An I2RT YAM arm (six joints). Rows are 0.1 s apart.
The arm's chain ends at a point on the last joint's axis. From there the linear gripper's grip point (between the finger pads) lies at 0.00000 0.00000 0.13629 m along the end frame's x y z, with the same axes.
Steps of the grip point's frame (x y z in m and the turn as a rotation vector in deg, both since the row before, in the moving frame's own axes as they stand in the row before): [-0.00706, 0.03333, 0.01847, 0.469, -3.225, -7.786]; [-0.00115, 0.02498, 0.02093, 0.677, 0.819, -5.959]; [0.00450, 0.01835, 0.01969, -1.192, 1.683, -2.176]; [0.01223, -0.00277, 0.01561, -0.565, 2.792, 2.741]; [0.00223, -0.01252, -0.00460, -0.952, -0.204, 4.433]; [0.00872, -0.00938, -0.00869, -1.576, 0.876, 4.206]
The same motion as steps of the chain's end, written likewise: [0.00066, 0.03392, 0.01869, 0.469, -3.225, -7.786]; [-0.00301, 0.02669, 0.02095, 0.677, 0.819, -5.959]; [0.00044, 0.01559, 0.01978, -1.192, 1.683, -2.176]; [0.00563, -0.00427, 0.01578, -0.565, 2.792, 2.741]; [0.00280, -0.01476, -0.00458, -0.952, -0.204, 4.433]; [0.00678, -0.01320, -0.00862, -1.576, 0.876, 4.206]
